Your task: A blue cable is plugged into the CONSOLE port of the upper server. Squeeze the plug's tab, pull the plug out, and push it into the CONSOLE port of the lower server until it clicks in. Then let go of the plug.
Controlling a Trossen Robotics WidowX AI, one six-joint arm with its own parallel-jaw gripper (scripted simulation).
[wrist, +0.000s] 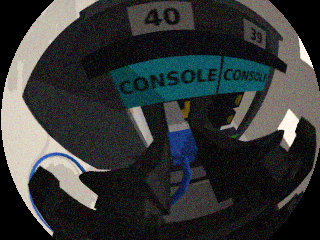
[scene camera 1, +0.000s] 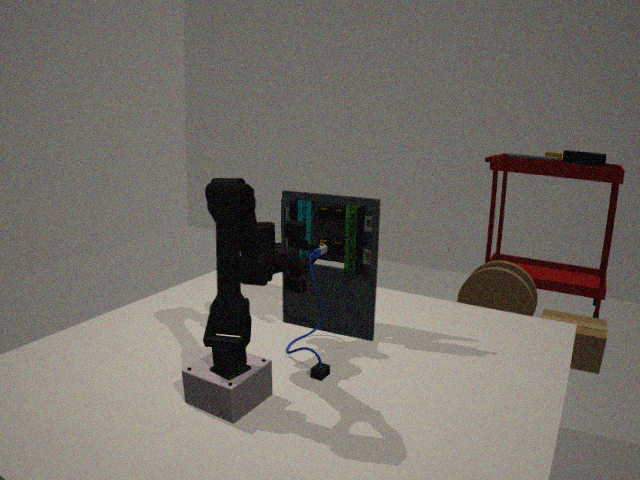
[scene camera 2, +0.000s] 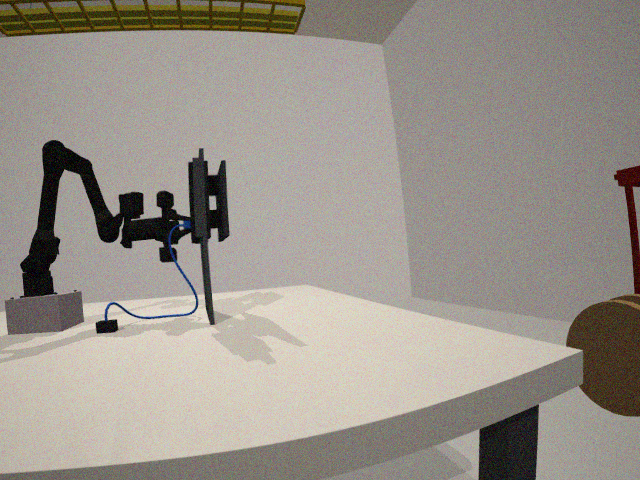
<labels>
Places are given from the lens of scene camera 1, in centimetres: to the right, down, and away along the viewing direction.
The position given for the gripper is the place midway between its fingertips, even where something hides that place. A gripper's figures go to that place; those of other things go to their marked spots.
gripper [scene camera 1: 318, 250]: 0, 3, 135
dark rack panel [scene camera 1: 348, 294]: 8, 15, 136
</labels>
